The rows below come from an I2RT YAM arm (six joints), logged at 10 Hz.
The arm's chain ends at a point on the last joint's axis. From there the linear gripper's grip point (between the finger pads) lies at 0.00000 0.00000 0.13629 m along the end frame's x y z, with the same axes.
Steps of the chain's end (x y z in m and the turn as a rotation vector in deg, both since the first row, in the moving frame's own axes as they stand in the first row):
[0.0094 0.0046 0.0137 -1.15 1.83 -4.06]
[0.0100 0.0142 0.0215 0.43 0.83 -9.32]
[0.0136 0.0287 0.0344 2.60 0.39 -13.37]
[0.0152 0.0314 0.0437 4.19 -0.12 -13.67]
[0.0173 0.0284 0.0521 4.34 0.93 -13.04]
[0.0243 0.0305 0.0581 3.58 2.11 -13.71]
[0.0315 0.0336 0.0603 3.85 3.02 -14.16]
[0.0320 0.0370 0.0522 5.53 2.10 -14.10]
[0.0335 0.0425 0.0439 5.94 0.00 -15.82]
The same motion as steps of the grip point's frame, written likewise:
[0.0138 0.0072 0.0136 -1.15 1.83 -4.06]
[0.0119 0.0130 0.0215 0.43 0.83 -9.32]
[0.0138 0.0225 0.0343 2.60 0.39 -13.37]
[0.0137 0.0216 0.0433 4.19 -0.12 -13.67]
[0.0183 0.0179 0.0517 4.34 0.93 -13.04]
[0.0283 0.0215 0.0577 3.58 2.11 -13.71]
[0.0375 0.0237 0.0598 3.85 3.02 -14.16]
[0.0353 0.0234 0.0515 5.53 2.10 -14.10]
[0.0316 0.0286 0.0432 5.94 0.00 -15.82]

